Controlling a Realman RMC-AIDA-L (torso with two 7-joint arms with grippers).
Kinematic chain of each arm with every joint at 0, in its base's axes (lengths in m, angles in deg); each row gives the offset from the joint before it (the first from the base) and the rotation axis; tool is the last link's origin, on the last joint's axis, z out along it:
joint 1: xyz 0 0 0.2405 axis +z
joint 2: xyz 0 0 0 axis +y
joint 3: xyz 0 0 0.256 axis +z
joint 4: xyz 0 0 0 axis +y
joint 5: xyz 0 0 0.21 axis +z
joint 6: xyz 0 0 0 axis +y
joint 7: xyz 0 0 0.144 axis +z
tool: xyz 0 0 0
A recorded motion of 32 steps. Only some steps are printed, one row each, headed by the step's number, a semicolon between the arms.
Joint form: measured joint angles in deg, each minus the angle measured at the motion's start. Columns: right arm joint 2, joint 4, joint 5, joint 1, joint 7, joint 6, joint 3; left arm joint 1, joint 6, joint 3, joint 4, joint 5, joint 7, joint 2.
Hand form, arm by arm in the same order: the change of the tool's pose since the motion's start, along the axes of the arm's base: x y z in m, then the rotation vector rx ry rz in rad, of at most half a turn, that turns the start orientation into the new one. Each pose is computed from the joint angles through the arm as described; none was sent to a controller.
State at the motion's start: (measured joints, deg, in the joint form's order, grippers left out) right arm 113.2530 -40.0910 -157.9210 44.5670 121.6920 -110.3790 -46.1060; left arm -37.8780 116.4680 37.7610 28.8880 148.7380 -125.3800 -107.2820
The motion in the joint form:
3: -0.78 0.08 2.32 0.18 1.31 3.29 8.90; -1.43 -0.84 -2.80 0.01 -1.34 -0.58 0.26
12: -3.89 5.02 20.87 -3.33 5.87 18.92 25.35; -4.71 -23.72 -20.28 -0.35 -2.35 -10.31 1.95
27: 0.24 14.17 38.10 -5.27 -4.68 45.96 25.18; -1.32 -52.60 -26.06 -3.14 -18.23 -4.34 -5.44
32: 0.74 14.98 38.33 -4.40 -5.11 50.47 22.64; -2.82 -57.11 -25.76 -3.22 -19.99 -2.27 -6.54
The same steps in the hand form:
3: -0.0016 0.0171 0.0093 0.1793 0.1025 -0.0592; 0.0091 0.0138 0.0029 0.0631 -0.0332 -0.0045
12: 0.0121 0.0626 0.0449 0.7419 0.4397 -0.2996; -0.0010 0.0952 0.0280 0.6075 0.0200 0.2361
27: 0.0370 0.0939 0.0145 1.1553 0.4916 -0.3718; -0.0333 0.1268 0.0010 1.0981 -0.0240 0.4674
32: 0.0365 0.1005 0.0058 1.1694 0.4366 -0.3553; -0.0267 0.1393 -0.0026 1.1554 -0.0072 0.4472

